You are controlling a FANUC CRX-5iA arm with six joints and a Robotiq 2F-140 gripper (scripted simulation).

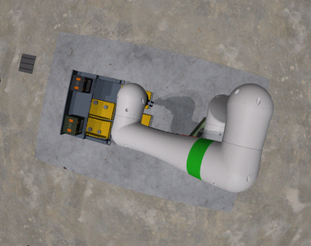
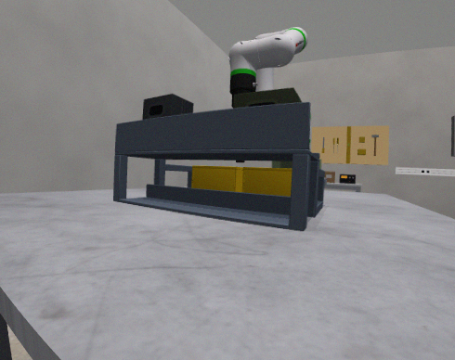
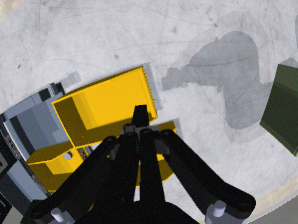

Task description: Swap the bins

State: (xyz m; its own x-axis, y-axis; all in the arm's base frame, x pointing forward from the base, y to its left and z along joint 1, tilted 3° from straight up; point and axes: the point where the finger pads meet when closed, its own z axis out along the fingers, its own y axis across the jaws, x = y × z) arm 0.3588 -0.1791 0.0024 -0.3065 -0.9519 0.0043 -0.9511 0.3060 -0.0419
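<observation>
My gripper is now 13 cm above the grey part, 11 cm short of it and 9 cm to the right of it. Also, from my hand: dark shelf 30 cm ahead, 8 cm below, 6 cm to the left; then black box 35 cm ahead, 7 cm to the right, 2 cm above.
</observation>
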